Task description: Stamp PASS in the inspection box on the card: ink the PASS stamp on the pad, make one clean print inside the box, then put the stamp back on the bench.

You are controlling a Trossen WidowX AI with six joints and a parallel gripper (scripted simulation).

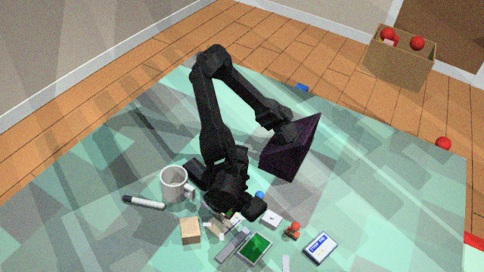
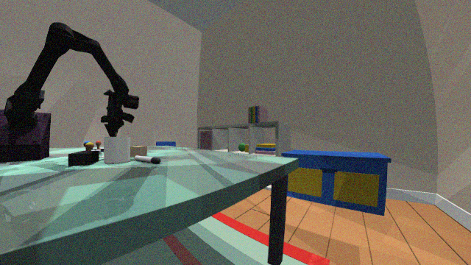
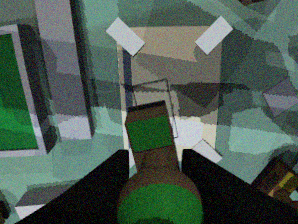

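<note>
Right now the beige card is 1 cm to the right of my gripper tip and 7 cm below it. The rest, counted from my gripper tip: yellow-knobbed stamp 8 cm behind, 8 cm to the right, 5 cm below; blue-knobbed stamp 10 cm behind, 4 cm to the left, 5 cm below; grey bar 6 cm ahead, 5 cm to the left, 6 cm below.
</note>
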